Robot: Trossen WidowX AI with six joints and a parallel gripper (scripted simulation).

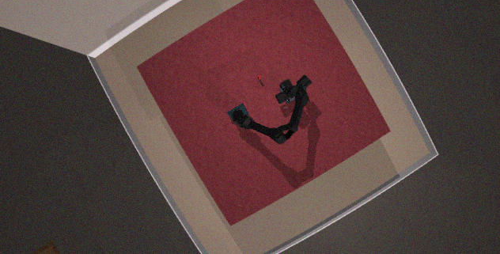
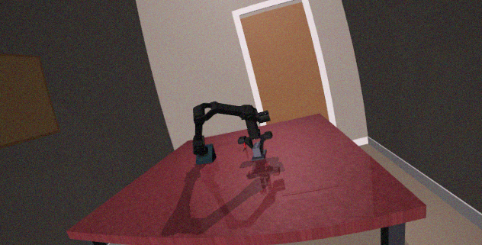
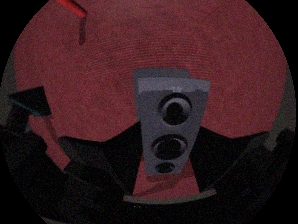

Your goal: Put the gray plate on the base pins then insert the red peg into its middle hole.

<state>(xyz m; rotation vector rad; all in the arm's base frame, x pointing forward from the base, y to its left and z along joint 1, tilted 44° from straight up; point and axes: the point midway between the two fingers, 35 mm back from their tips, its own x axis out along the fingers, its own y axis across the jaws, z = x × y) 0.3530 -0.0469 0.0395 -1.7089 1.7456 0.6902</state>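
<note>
Right now my gripper tip is 30 mm below the gray plate. Round my gripper tip: red peg: 190 mm to the left, 110 mm behind, 20 mm above; base: 10 mm below.
</note>
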